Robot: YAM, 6 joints.
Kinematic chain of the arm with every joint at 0, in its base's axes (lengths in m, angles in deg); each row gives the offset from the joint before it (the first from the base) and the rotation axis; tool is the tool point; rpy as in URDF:
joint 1: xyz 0 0 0.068 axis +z
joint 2: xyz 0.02 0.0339 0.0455 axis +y
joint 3: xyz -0.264 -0.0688 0 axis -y
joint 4: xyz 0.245 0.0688 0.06 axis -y
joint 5: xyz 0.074 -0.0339 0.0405 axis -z
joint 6: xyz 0.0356 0 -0.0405 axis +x
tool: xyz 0 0 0 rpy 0 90 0
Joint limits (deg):
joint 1: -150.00..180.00
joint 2: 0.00..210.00
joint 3: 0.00..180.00
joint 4: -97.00..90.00
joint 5: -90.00..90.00
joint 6: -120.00..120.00
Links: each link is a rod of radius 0.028 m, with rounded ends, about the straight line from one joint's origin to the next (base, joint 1, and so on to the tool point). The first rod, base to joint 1, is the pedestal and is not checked.
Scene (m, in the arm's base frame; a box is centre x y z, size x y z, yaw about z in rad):
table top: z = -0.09
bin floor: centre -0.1 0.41 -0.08 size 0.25 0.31 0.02 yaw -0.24
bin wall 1: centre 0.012 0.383 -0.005 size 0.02 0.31 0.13 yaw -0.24
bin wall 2: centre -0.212 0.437 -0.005 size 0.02 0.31 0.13 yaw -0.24
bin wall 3: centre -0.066 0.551 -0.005 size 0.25 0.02 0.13 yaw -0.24
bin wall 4: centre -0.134 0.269 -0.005 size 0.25 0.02 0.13 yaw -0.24
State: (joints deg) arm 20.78 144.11 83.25 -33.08 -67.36 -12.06
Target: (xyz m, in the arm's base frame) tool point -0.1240 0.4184 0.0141
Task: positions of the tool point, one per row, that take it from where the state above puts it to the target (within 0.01 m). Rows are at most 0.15 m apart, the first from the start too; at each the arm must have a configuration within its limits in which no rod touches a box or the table.
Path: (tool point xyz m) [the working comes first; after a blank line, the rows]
Joints at the target: 102.13 144.93 90.34 -30.00 -69.28 -12.06
Straight joint move there: touches bin wall 1.

1: 0.3209 0.2591 0.0241
2: 0.2574 0.3342 0.0532
3: 0.1753 0.3915 0.0832
4: 0.0798 0.4264 0.1139
5: -0.0224 0.4357 0.1452
6: -0.1240 0.4184 0.1768
7: -0.1257 0.4261 0.0958
8: -0.1240 0.4184 0.0141

